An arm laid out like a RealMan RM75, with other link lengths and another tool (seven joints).
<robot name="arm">
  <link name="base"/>
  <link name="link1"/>
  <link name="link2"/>
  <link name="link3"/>
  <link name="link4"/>
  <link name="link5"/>
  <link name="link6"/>
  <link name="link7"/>
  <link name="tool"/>
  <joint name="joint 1" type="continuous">
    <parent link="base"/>
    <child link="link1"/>
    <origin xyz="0 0 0.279" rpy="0 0 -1.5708"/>
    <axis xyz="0 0 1"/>
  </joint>
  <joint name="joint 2" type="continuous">
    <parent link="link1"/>
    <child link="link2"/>
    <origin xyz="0 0 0" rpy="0 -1.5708 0"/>
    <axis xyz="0 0 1"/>
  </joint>
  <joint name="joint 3" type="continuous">
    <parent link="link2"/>
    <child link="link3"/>
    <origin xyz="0.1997 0 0" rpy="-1.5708 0 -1.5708"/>
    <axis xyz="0 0 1"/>
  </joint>
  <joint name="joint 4" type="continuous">
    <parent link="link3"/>
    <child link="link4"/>
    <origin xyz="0 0 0" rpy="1.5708 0 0"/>
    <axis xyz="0 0 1"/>
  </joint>
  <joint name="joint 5" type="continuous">
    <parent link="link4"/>
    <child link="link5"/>
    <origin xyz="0 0.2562 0" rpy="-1.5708 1.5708 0"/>
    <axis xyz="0 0 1"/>
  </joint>
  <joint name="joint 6" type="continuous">
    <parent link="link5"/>
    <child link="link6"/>
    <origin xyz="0 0 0" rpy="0 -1.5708 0"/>
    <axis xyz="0 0 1"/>
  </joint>
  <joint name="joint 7" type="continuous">
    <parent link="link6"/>
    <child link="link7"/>
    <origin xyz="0.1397 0 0" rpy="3.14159 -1.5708 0"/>
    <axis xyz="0 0 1"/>
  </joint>
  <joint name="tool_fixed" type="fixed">
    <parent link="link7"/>
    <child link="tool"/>
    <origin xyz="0.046 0.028 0.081" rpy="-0.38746 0 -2.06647"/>
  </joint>
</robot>
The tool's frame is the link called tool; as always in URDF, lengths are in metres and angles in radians. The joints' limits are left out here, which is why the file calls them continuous.
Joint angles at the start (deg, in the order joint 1, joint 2, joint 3, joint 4, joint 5, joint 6, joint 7): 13.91, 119.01, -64.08, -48.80, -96.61, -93.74, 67.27
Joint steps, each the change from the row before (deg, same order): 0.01, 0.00, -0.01, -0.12, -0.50, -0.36, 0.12; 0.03, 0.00, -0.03, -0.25, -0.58, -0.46, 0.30; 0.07, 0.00, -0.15, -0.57, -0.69, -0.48, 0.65; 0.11, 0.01, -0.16, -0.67, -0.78, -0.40, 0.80; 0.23, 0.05, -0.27, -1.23, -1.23, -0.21, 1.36; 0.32, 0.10, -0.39, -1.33, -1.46, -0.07, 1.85; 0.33, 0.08, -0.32, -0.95, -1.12, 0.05, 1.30; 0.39, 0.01, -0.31, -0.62, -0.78, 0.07, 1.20; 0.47, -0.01, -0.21, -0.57, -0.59, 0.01, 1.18; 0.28, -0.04, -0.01, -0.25, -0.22, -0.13, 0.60
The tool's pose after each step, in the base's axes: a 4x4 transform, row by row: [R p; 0 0 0 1], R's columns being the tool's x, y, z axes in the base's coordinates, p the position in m. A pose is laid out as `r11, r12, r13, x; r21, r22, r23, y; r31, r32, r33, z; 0, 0, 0, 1`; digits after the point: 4 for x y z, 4 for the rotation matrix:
0.8465, 0.3904, -0.3619, 0.1706; 0.3567, -0.9206, -0.1588, 0.2589; -0.3951, 0.0053, -0.9186, -0.0048; 0, 0, 0, 1
0.8471, 0.3942, -0.3565, 0.1706; 0.3555, -0.9189, -0.1712, 0.2568; -0.3951, 0.0183, -0.9185, -0.0049; 0, 0, 0, 1
0.8483, 0.3986, -0.3485, 0.1697; 0.3539, -0.9165, -0.1867, 0.2551; -0.3938, 0.0350, -0.9185, -0.0048; 0, 0, 0, 1
0.8508, 0.4019, -0.3385, 0.1688; 0.3514, -0.9142, -0.2020, 0.2538; -0.3907, 0.0529, -0.9190, -0.0047; 0, 0, 0, 1
0.8569, 0.4047, -0.3193, 0.1671; 0.3485, -0.9112, -0.2196, 0.2538; -0.3798, 0.0769, -0.9219, -0.0049; 0, 0, 0, 1
0.8662, 0.4017, -0.2972, 0.1651; 0.3398, -0.9096, -0.2392, 0.2543; -0.3664, 0.1062, -0.9244, -0.0058; 0, 0, 0, 1
0.8730, 0.4001, -0.2788, 0.1636; 0.3353, -0.9076, -0.2526, 0.2550; -0.3541, 0.1271, -0.9265, -0.0069; 0, 0, 0, 1
0.8787, 0.3967, -0.2657, 0.1619; 0.3295, -0.9066, -0.2637, 0.2561; -0.3455, 0.1442, -0.9273, -0.0077; 0, 0, 0, 1
0.8828, 0.3940, -0.2557, 0.1595; 0.3251, -0.9055, -0.2728, 0.2577; -0.3390, 0.1577, -0.9275, -0.0079; 0, 0, 0, 1
0.8842, 0.3931, -0.2525, 0.1581; 0.3230, -0.9048, -0.2775, 0.2585; -0.3375, 0.1638, -0.9270, -0.0073; 0, 0, 0, 1

